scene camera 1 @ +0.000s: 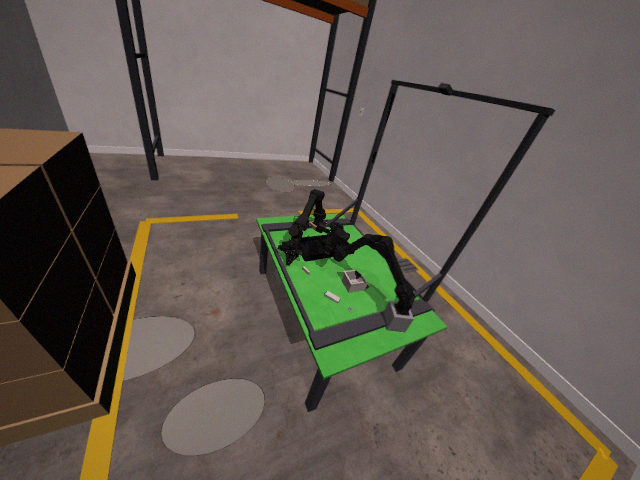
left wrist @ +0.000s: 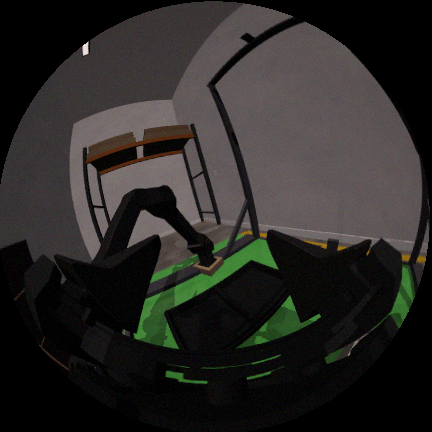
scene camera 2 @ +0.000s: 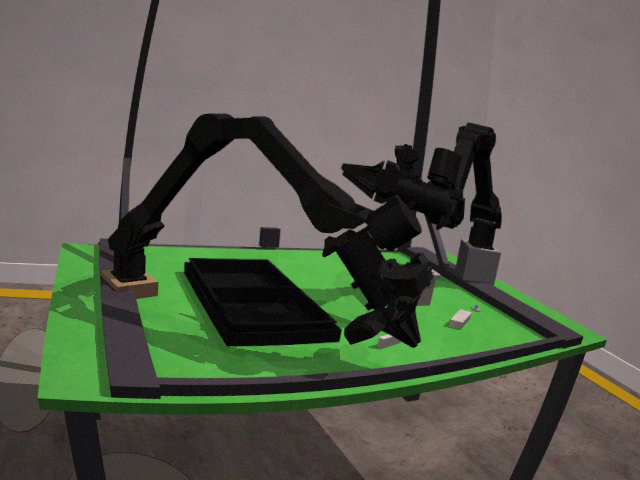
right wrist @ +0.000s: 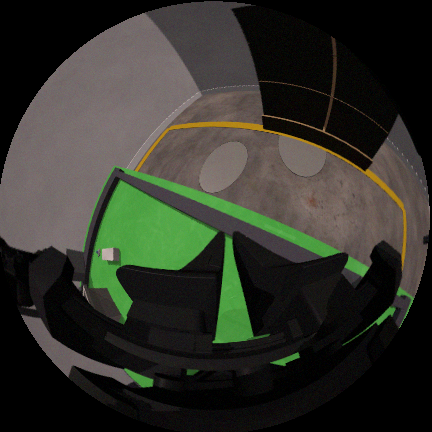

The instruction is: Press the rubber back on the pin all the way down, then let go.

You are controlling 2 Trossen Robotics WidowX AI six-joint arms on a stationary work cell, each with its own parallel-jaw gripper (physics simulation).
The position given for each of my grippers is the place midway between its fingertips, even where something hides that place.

Note:
My left gripper [scene camera 2: 342, 169] is open and holds nothing. My right gripper [scene camera 2: 416, 345] is shut, holding nothing. Further things: a black tray [left wrist: 223, 316], a grey box [right wrist: 99, 298] and a dark rail [scene camera 1: 322, 338].
My left gripper shows as well in the left wrist view [left wrist: 213, 237]. My right gripper is seen too in the right wrist view [right wrist: 227, 236].

